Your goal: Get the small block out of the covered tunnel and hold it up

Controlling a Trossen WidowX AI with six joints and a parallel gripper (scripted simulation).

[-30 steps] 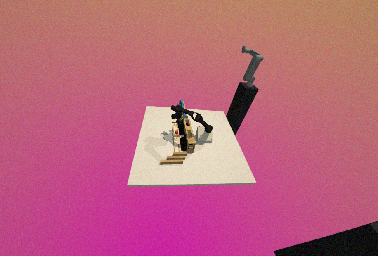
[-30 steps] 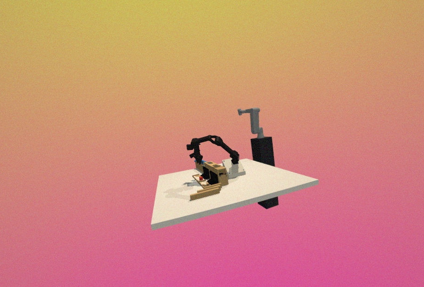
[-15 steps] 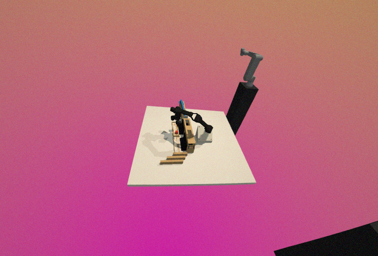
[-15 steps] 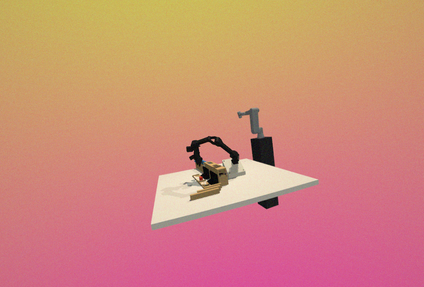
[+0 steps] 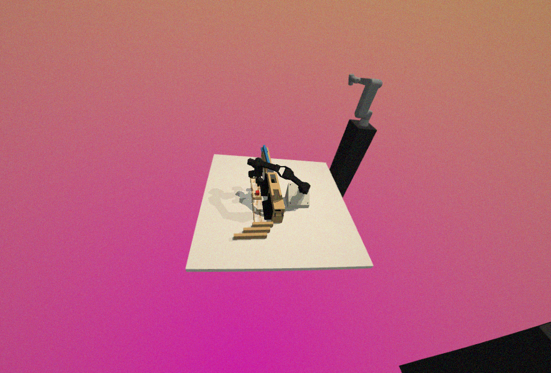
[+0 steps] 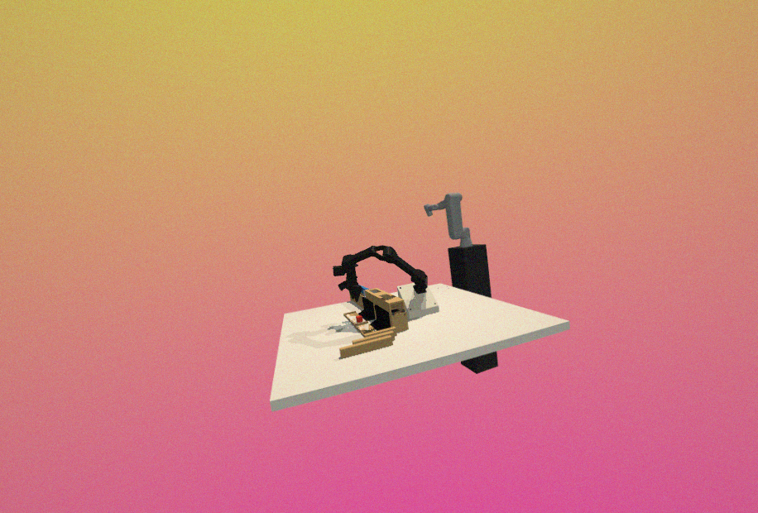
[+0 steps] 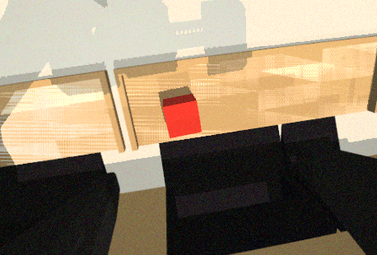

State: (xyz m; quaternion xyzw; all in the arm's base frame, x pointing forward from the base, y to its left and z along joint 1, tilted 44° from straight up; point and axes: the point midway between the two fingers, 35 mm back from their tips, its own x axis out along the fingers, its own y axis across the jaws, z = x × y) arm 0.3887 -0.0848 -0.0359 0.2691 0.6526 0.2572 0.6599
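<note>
The small red block lies 10 mm behind my gripper tip, 10 mm to the left of it and 110 mm below it. The rest, counted from my gripper tip: pale wooden slab: 20 mm ahead, 70 mm to the left, 140 mm below; tan covered tunnel: 120 mm behind, 140 mm to the right, 60 mm below.
</note>
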